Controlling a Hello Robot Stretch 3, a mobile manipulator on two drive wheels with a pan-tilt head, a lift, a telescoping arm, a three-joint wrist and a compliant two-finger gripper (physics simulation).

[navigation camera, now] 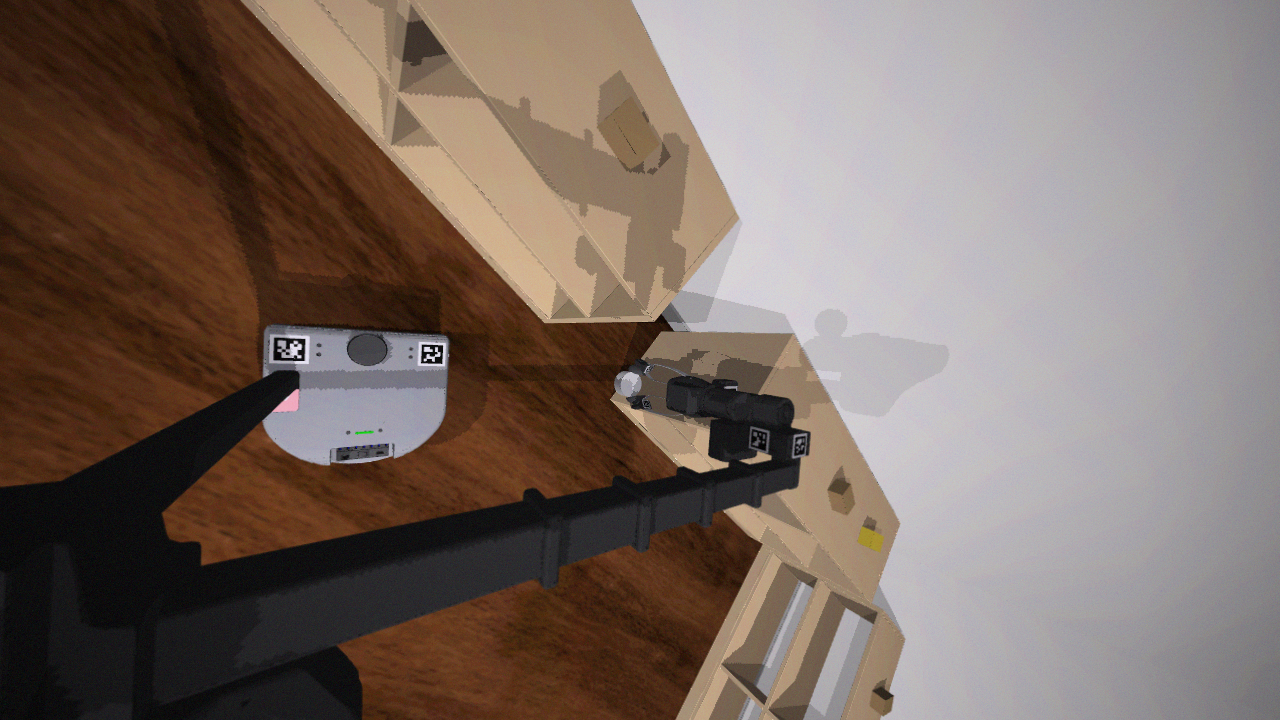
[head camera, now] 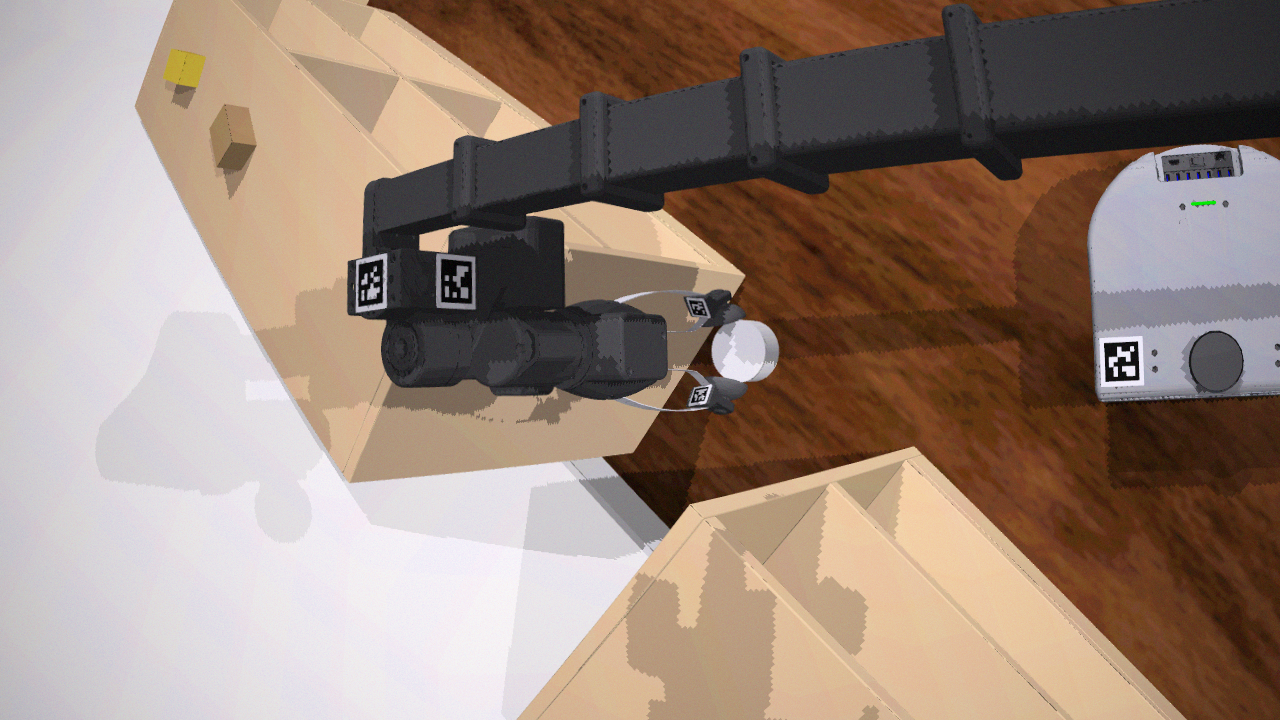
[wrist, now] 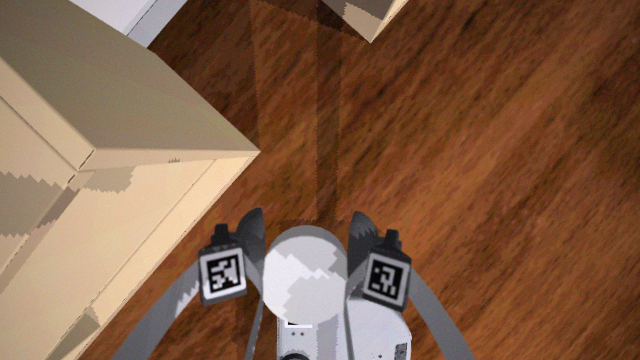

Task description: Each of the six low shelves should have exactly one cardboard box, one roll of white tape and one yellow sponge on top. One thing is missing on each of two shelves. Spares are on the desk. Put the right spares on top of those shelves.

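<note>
My gripper (head camera: 723,351) (navigation camera: 638,385) (wrist: 307,234) is shut on a roll of white tape (head camera: 748,351) (navigation camera: 627,384) (wrist: 305,280). The wrist hangs over the end of one low shelf (head camera: 268,223) (navigation camera: 827,456) (wrist: 150,110). The tape is out past that shelf's front corner, with brown floor behind it. A yellow sponge (head camera: 184,68) (navigation camera: 870,538) and a cardboard box (head camera: 232,137) (navigation camera: 841,493) stand on this shelf's top, near its far end. A second low shelf (head camera: 608,685) (navigation camera: 554,53) bears a cardboard box (navigation camera: 629,132). The desk and its spares do not show.
The extended arm (head camera: 841,98) (navigation camera: 402,541) crosses above the first shelf and the floor. My wheeled base (head camera: 1163,268) (navigation camera: 358,394) stands on the wood floor. A narrow gap parts the two shelf ends. Another shelf (navigation camera: 796,644) with a small cardboard box (navigation camera: 882,699) stands at lower right.
</note>
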